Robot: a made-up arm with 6 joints.
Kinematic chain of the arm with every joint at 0, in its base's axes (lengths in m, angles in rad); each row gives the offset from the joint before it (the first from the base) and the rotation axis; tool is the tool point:
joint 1: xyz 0 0 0.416 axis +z
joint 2: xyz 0 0 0 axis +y
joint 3: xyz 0 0 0.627 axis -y
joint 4: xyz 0 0 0 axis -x
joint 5: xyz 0.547 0 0 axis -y
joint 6: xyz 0 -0.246 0 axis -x
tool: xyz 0 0 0
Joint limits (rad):
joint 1: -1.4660..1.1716
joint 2: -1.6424..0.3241
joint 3: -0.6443..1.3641
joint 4: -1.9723..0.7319
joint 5: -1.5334..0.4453
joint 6: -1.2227..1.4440
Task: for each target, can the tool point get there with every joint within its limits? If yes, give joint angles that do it. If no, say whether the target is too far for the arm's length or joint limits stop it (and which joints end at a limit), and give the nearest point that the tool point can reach.
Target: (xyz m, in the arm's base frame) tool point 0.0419 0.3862 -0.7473
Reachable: no: joint limits stop it (at a limit: joint 1, joint 2, joint 3) | nearest point 0.0906 0.2967 0.4214 | short by 1.173 m
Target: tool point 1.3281 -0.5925 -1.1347
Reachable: no: too far | nearest point 0.4589 -0.2047 0.4926 | short by 1.885 m
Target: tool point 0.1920 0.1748 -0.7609
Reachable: no: joint limits stop it (at a limit: joint 2, joint 3) | nearest point 0.2269 0.2066 0.4203 | short by 1.182 m
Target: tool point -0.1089 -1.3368 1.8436
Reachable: no: too far | nearest point -0.1386 -0.8067 1.3093 | short by 0.753 m
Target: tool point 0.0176 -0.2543 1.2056
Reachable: yes | joints -0.1958 -0.6734 -0.0914 -0.0060 0.1761 -0.4102
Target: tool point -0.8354 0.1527 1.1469
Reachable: yes | joints -0.3340 -1.2480 1.1190 -1.0160 -0.6576 -0.7687
